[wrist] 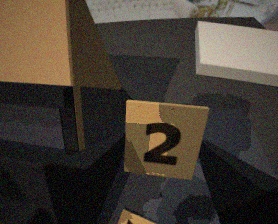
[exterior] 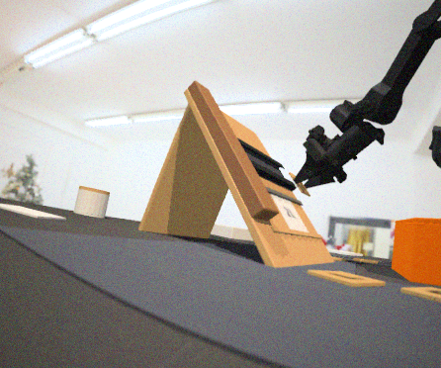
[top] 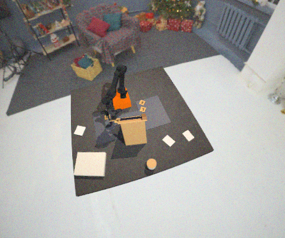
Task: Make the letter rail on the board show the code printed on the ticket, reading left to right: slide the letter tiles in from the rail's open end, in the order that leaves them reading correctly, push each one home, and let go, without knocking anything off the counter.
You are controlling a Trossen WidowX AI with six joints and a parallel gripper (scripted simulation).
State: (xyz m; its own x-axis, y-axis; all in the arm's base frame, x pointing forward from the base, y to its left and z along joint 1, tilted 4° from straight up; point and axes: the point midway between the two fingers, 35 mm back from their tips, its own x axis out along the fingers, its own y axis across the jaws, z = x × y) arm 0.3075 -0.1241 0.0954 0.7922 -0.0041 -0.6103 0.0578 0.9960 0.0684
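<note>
My gripper tip is now 5 cm past the white ticket, 17 cm to the right of it and 8 cm above it. Also, from my gripper tip: small cylinder (42 cm ahead, 28 cm to the left, 13 cm below).
</note>
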